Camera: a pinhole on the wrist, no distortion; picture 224 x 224 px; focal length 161.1 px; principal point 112.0 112.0 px. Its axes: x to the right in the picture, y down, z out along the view. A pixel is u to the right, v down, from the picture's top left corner.
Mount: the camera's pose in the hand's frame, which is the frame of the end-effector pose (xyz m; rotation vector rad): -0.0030 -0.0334 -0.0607 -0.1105 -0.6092 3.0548
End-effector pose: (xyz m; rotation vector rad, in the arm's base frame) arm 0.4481 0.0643 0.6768 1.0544 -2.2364 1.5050
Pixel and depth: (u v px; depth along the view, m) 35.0 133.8 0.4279
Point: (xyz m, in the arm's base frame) 0.5644 -0.3465 0.8110
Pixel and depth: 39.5 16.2 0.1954
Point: 0.4316 -0.1163 0.6457
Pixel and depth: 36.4 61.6 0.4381
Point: 0.4583 -0.3855 0.6518
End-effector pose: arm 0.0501 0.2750 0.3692 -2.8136 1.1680 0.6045
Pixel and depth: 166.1 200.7 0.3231
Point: 0.1255 0.6234 0.2340
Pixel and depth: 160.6 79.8 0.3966
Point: -0.0839 0.5121 0.1099
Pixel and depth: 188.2 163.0 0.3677
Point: 0.0324 0.6498 0.2078
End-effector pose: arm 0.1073 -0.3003 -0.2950 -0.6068 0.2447 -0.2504
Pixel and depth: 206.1 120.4 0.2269
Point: -0.0157 -0.2828 -0.0904
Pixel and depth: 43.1 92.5 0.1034
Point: 0.1414 -0.3381 -0.2295
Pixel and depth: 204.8 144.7 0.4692
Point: -0.1345 -0.2697 0.1748
